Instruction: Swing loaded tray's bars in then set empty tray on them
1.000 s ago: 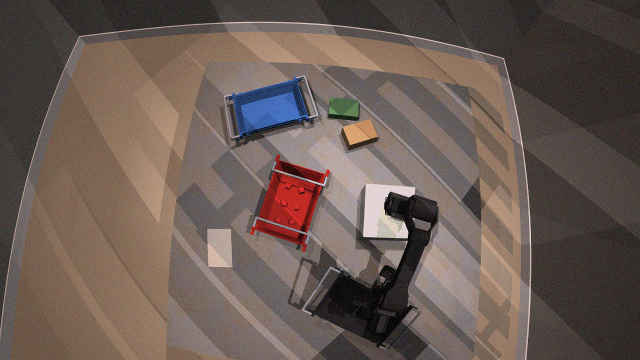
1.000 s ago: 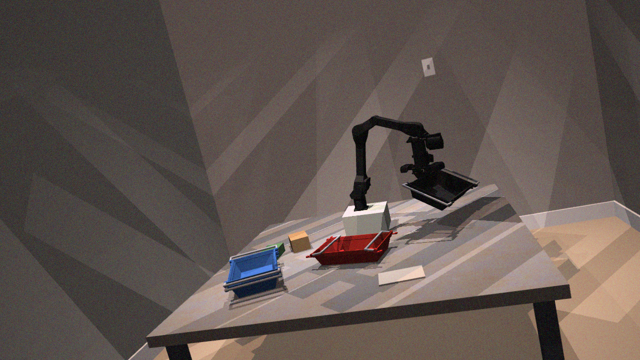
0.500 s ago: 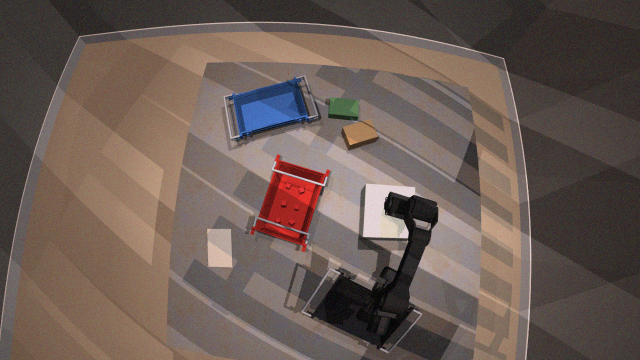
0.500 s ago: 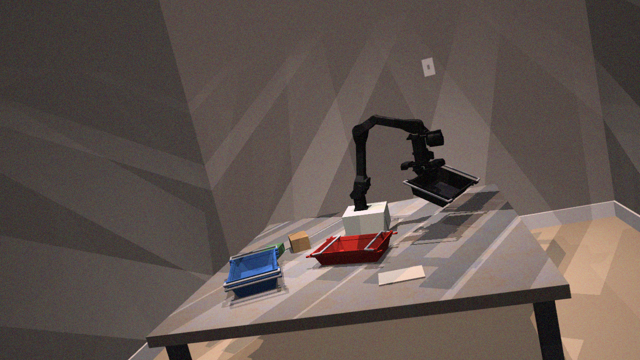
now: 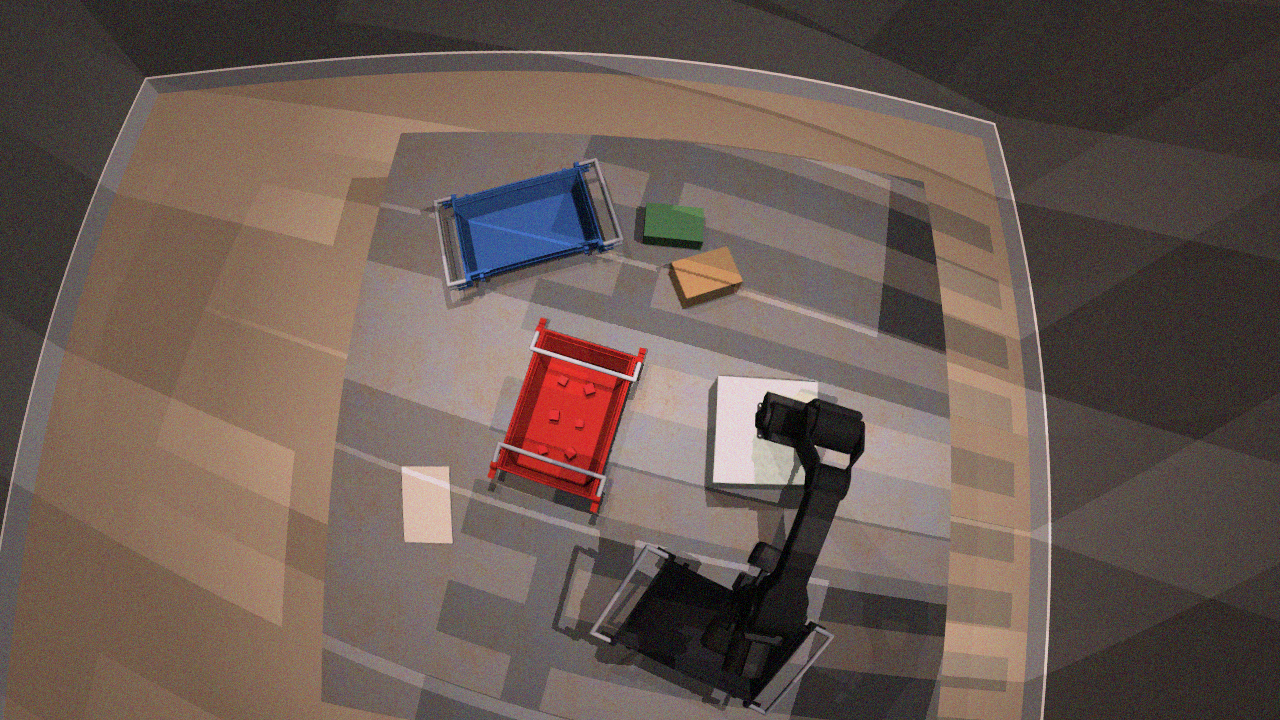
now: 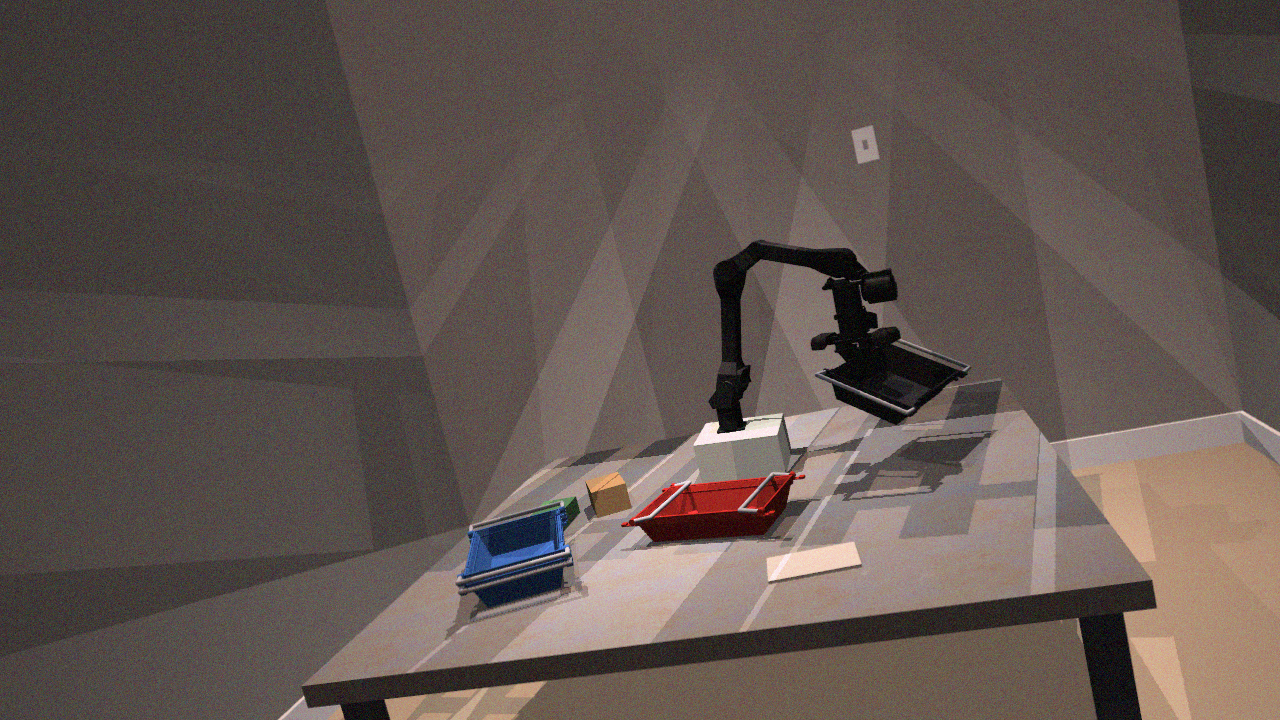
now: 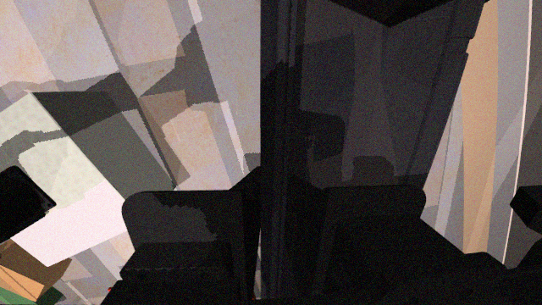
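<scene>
Now: gripper tip 40 mm short of the black tray, 70 mm to the right of it and 10 mm above it. From my gripper tip the other things lie so: orange block (40 mm ahead, 610 mm to the right, 150 mm below); then green block (110 mm ahead, 730 mm to the right, 160 mm below); then pale card (560 mm ahead, 130 mm to the right, 180 mm below).
</scene>
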